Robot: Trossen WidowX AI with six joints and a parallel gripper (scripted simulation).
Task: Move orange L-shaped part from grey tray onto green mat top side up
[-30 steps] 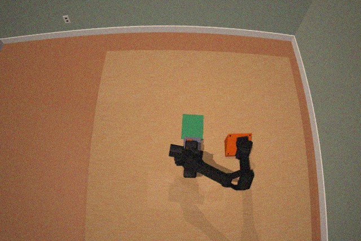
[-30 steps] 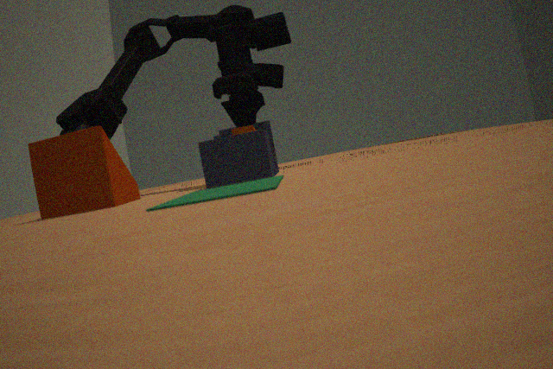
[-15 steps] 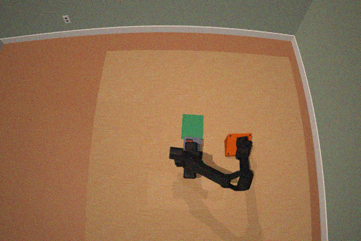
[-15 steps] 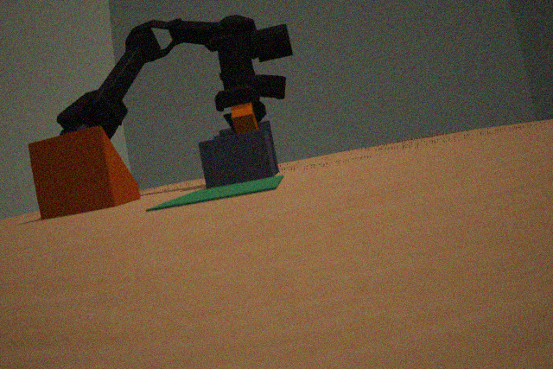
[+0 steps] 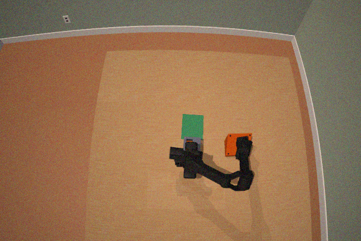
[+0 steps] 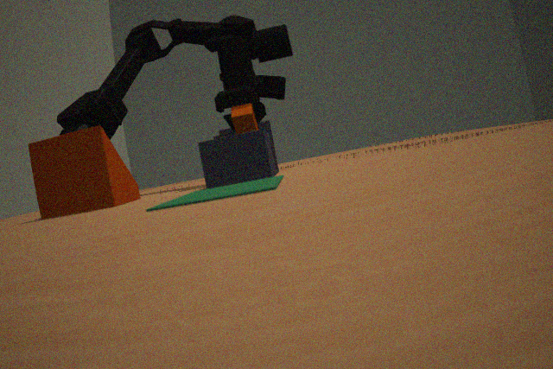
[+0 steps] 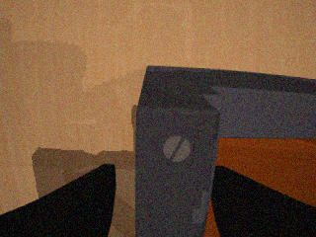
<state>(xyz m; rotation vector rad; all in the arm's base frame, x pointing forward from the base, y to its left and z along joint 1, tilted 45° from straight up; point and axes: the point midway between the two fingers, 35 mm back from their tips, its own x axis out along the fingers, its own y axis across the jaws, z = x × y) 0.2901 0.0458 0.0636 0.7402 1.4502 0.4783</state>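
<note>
My gripper tip is now 50 mm to the left of the orange L-shaped part, 10 mm below it and 10 mm past it. The rest, counted from my gripper tip: green mat: 220 mm to the right, 50 mm below, 40 mm behind.
</note>
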